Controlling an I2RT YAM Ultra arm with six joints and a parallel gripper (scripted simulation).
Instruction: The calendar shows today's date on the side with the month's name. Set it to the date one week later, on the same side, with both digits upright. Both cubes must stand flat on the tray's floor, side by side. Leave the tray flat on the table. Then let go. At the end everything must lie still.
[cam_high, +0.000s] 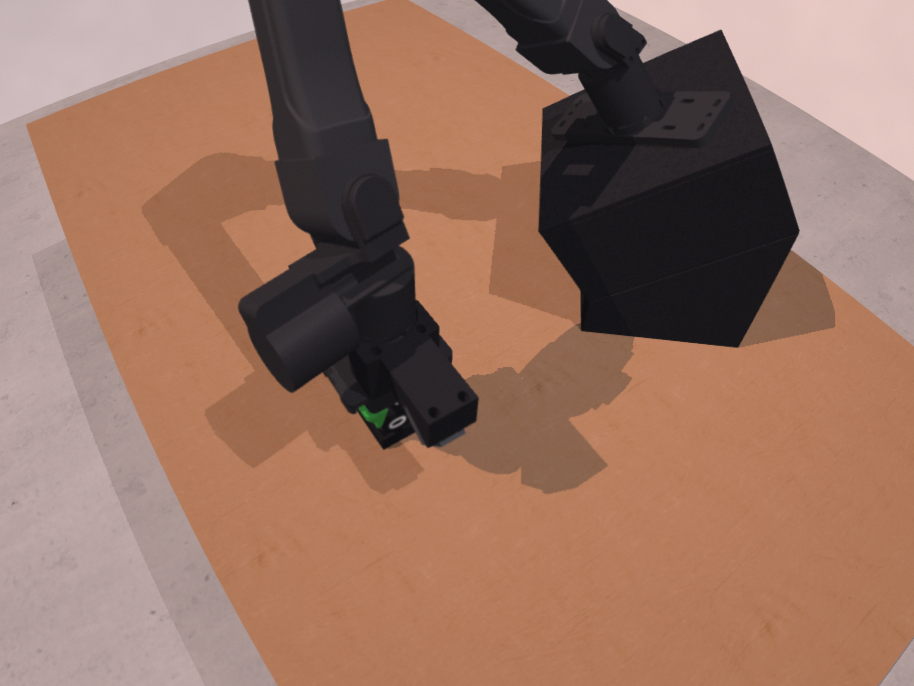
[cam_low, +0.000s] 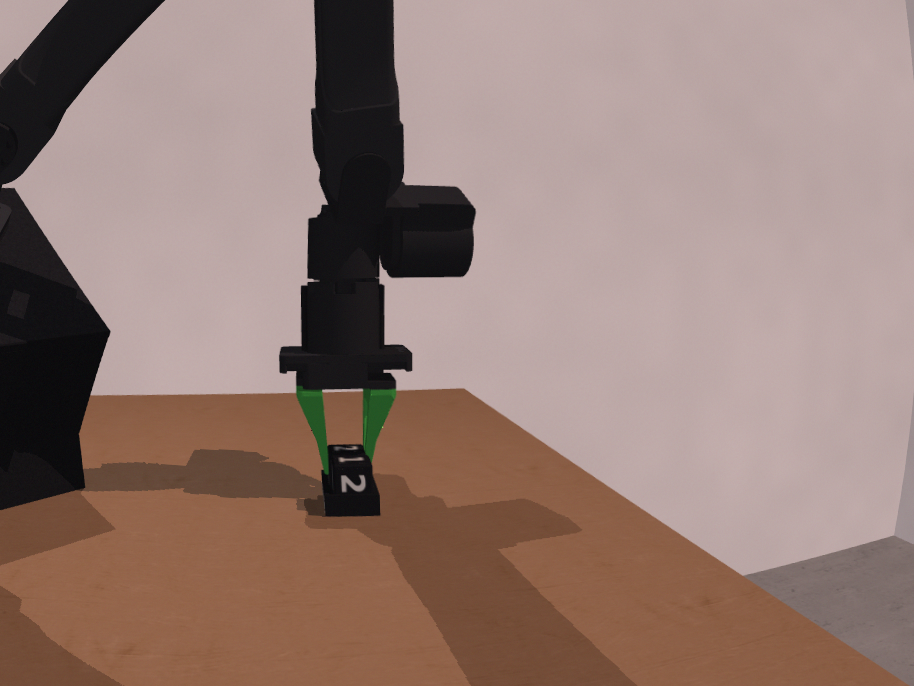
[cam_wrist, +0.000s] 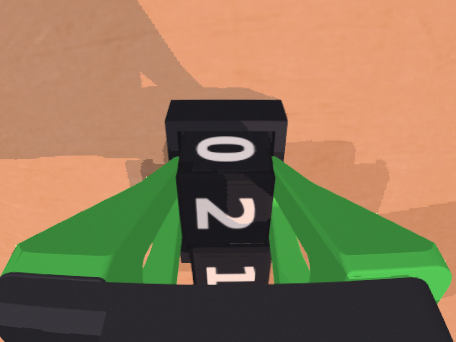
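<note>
Right now the black tray is 10 mm behind my hand, 20 mm to the right of it and 20 mm below it.
</note>
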